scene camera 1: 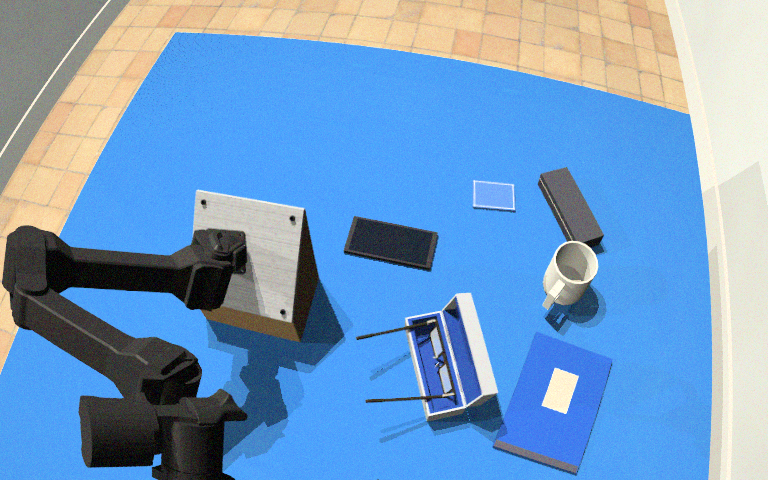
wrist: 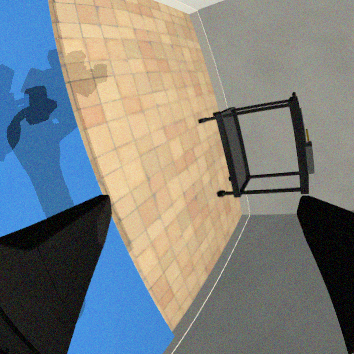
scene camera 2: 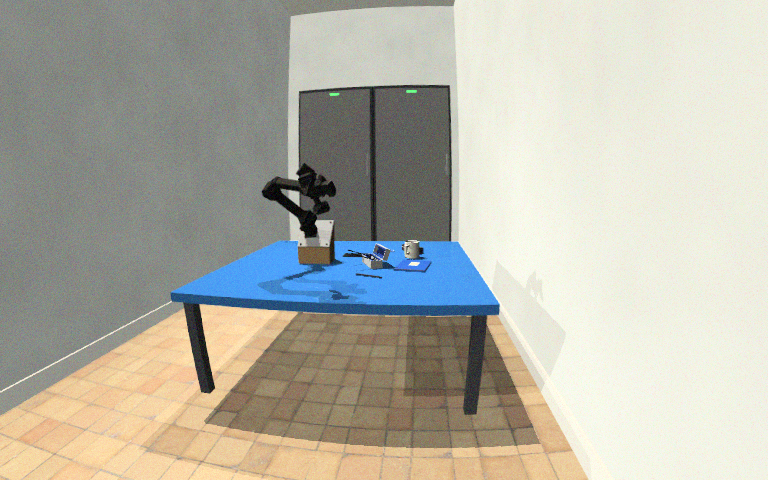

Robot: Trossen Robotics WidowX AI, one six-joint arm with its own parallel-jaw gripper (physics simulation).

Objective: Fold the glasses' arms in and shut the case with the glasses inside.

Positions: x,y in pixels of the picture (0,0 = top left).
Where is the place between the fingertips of my gripper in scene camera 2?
310,205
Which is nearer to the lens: the small blue card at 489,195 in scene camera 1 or the blue notebook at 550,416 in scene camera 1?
The blue notebook.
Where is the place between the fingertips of my gripper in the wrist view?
At 209,205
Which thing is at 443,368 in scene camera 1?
A glasses.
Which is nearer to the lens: the blue notebook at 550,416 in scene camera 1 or the dark box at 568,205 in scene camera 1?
The blue notebook.
